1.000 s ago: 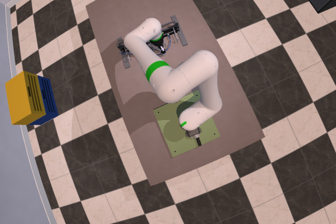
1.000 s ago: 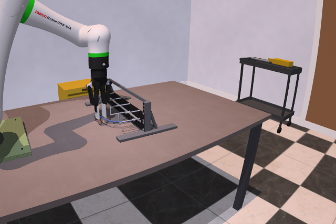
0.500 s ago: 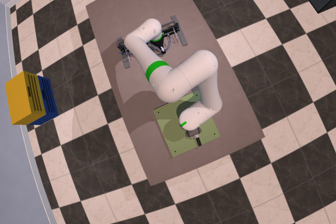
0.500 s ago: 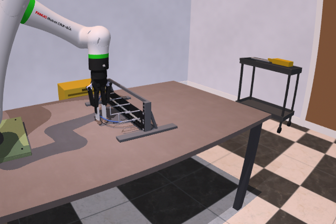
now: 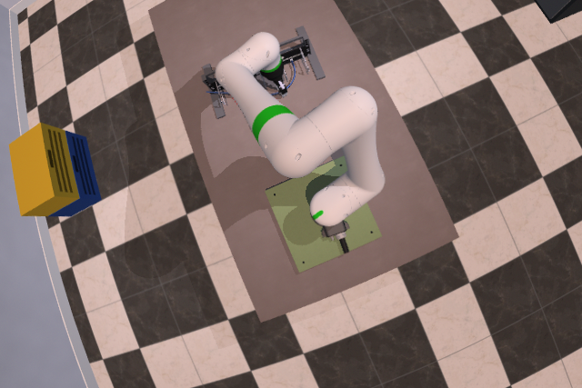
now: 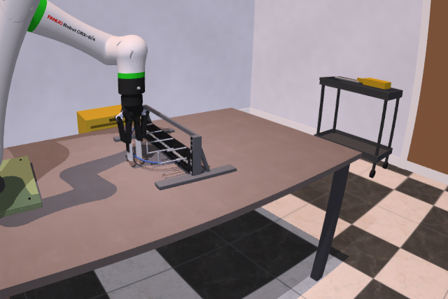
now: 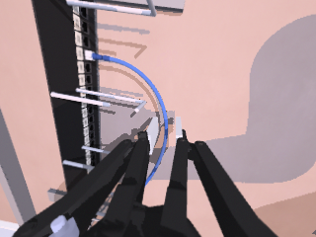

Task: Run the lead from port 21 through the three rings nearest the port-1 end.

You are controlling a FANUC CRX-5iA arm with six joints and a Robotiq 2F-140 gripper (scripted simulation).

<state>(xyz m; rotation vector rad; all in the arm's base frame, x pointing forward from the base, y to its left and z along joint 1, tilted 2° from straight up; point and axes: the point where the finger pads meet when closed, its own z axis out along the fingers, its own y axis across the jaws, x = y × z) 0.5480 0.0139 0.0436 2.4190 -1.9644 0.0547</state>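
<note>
My hand is 15 cm short of the black patch-panel rack, 6 cm to the right of it and 1 cm below it.
</note>
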